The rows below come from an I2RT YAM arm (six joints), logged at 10 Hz.
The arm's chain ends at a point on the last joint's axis. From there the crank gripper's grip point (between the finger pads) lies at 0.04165 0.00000 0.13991 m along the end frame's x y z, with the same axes.
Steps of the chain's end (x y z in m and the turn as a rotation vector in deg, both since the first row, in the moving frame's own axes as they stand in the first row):
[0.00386 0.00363 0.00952 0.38 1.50 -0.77]
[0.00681 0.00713 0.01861 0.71 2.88 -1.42]
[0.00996 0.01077 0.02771 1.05 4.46 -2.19]
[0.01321 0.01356 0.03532 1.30 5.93 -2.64]
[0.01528 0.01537 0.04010 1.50 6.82 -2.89]
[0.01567 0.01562 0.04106 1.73 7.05 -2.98]
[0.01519 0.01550 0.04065 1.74 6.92 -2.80]
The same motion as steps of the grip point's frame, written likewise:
[0.00750 0.00212 0.00838 0.38 1.50 -0.77]
[0.01375 0.00429 0.01632 0.71 2.88 -1.42]
[0.02063 0.00644 0.02401 1.05 4.46 -2.19]
[0.02732 0.00819 0.03021 1.30 5.93 -2.64]
[0.03145 0.00927 0.03409 1.50 6.82 -2.89]
[0.03235 0.00888 0.03480 1.73 7.05 -2.98]
[0.03158 0.00890 0.03452 1.74 6.92 -2.80]

